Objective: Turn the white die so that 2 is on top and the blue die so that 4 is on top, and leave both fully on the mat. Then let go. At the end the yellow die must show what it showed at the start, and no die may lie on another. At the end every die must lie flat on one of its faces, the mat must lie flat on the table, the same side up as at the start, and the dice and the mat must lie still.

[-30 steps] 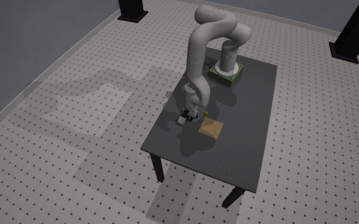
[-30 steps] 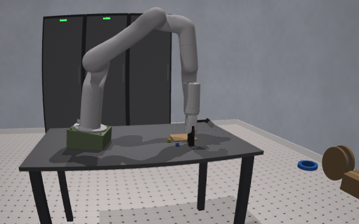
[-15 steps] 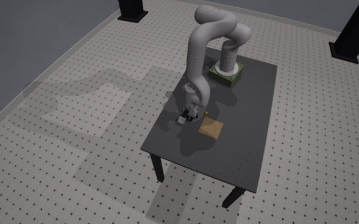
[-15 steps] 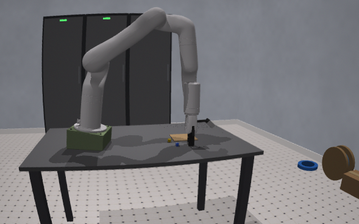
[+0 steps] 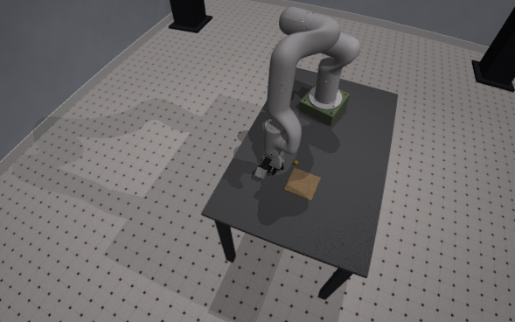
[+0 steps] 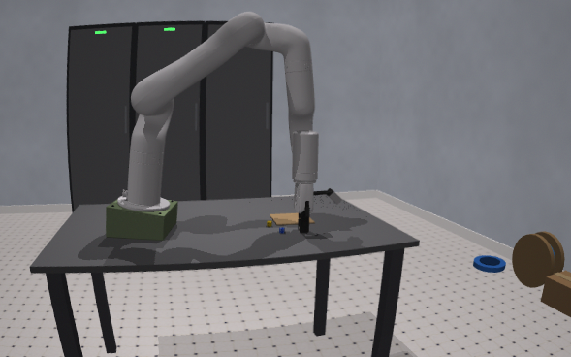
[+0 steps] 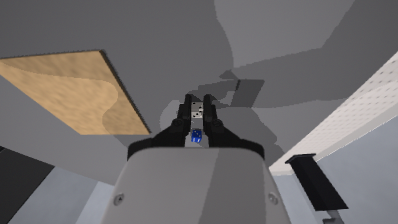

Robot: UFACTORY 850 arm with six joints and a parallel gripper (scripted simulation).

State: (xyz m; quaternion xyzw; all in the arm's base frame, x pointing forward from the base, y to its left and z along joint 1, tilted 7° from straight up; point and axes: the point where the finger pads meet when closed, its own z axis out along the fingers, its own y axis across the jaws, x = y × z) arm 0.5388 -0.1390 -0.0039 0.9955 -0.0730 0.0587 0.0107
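My gripper is now 70 mm past the blue die, 10 mm to the right of it and 10 mm above it. Also, from my hand: yellow die 90 mm behind, 100 mm to the left, 10 mm below; then white die 10 mm behind, 10 mm below; then tan mat 10 mm ahead, 160 mm to the left, 20 mm below.
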